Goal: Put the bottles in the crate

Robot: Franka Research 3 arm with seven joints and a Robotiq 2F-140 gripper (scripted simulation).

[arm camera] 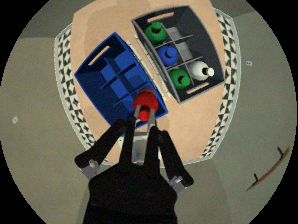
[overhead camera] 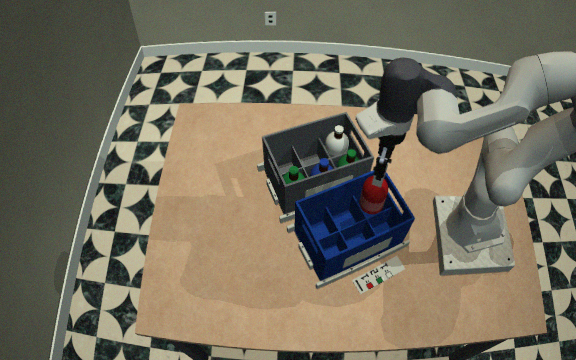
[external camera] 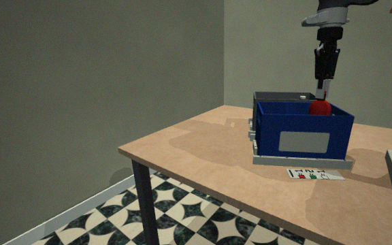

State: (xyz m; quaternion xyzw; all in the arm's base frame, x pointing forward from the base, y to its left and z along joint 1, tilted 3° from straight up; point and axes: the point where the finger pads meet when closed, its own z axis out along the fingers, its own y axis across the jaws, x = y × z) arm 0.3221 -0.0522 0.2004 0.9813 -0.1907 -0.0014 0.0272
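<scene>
My gripper is now 80 mm above the red bottle. Also, from my hand: blue crate: 60 mm ahead, 80 mm to the left, 150 mm below; grey crate: 160 mm ahead, 130 mm to the right, 150 mm below; blue bottle: 140 mm ahead, 80 mm to the right, 150 mm below.
</scene>
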